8 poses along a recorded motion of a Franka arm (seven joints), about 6.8 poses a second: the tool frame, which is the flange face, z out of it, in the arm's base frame.
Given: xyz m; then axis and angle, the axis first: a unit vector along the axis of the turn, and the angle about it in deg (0 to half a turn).
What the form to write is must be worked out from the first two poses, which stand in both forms.
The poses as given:
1: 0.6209, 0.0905, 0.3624, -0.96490, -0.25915, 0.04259, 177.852
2: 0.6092, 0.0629, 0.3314, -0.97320, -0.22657, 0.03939, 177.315
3: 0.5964, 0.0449, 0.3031, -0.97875, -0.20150, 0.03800, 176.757
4: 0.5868, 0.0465, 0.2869, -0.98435, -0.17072, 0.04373, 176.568
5: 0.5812, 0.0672, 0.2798, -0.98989, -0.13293, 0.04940, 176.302
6: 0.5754, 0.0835, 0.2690, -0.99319, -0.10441, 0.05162, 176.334
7: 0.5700, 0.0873, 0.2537, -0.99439, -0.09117, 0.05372, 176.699
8: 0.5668, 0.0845, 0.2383, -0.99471, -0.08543, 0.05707, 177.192
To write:
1: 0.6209, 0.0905, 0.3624, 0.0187, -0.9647, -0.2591, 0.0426
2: 0.6092, 0.0629, 0.3314, 0.0234, -0.9729, -0.2265, 0.0394
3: 0.5964, 0.0449, 0.3031, 0.0283, -0.9784, -0.2014, 0.0380
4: 0.5868, 0.0465, 0.2869, 0.0299, -0.9839, -0.1706, 0.0437
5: 0.5812, 0.0672, 0.2798, 0.0323, -0.9894, -0.1329, 0.0494
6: 0.5754, 0.0835, 0.2690, 0.0320, -0.9927, -0.1044, 0.0516
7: 0.5700, 0.0873, 0.2537, 0.0288, -0.9940, -0.0911, 0.0537
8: 0.5668, 0.0845, 0.2383, 0.0245, -0.9944, -0.0854, 0.0571
